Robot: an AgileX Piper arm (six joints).
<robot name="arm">
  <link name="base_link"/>
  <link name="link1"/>
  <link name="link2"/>
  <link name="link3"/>
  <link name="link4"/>
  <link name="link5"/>
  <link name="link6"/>
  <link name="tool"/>
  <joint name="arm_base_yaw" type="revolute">
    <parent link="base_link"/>
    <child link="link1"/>
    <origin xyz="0 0 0.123" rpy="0 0 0"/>
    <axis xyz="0 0 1"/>
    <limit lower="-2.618" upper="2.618"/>
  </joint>
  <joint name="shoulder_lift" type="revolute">
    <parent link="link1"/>
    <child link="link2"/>
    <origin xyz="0 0 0" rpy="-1.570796 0 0"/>
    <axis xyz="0 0 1"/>
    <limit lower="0" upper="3.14"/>
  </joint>
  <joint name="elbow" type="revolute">
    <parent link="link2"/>
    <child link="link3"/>
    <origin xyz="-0.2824 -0.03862 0" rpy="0 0 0"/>
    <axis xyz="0 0 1"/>
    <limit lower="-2.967" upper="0"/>
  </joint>
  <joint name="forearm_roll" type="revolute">
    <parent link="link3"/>
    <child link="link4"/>
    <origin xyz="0.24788 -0.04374 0" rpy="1.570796 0 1.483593"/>
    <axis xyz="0 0 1"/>
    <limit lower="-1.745" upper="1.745"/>
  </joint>
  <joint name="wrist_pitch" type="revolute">
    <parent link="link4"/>
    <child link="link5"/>
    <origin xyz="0 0 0" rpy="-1.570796 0 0"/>
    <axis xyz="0 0 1"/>
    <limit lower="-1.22" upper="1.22"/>
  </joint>
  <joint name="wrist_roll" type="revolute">
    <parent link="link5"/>
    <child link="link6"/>
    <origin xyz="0 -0.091 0" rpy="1.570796 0 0"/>
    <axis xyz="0 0 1"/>
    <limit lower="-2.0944" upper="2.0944"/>
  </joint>
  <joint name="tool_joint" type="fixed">
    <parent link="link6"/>
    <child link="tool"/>
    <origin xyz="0 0 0" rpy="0 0 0"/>
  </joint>
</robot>
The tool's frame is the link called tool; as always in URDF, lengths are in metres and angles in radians.
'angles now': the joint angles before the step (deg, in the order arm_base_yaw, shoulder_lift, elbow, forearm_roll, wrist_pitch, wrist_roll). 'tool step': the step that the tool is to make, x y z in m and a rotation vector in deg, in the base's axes. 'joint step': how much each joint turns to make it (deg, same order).
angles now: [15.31 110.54 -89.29 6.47 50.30 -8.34]
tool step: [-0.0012 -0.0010 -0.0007 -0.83 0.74 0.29]
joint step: [0.01 0.00 0.01 -0.66 0.93 0.00]
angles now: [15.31 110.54 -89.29 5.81 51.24 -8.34]
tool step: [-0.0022 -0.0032 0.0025 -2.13 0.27 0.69]
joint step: [0.00 -0.48 -0.01 -2.09 1.31 -0.01]
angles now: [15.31 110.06 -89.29 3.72 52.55 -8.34]
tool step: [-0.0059 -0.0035 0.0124 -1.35 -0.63 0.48]
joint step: [0.01 -1.88 0.01 -1.54 1.62 0.01]
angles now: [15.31 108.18 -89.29 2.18 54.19 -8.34]
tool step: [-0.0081 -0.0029 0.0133 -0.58 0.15 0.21]
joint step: [0.00 -2.08 -0.02 -0.55 2.40 -0.01]
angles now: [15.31 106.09 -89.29 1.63 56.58 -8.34]
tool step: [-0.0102 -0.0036 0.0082 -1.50 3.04 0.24]
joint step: [0.01 -1.44 -0.21 -0.68 4.98 0.01]
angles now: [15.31 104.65 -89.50 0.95 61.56 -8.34]
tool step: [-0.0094 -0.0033 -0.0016 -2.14 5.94 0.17]
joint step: [0.00 -0.08 -0.12 -0.52 6.49 0.00]
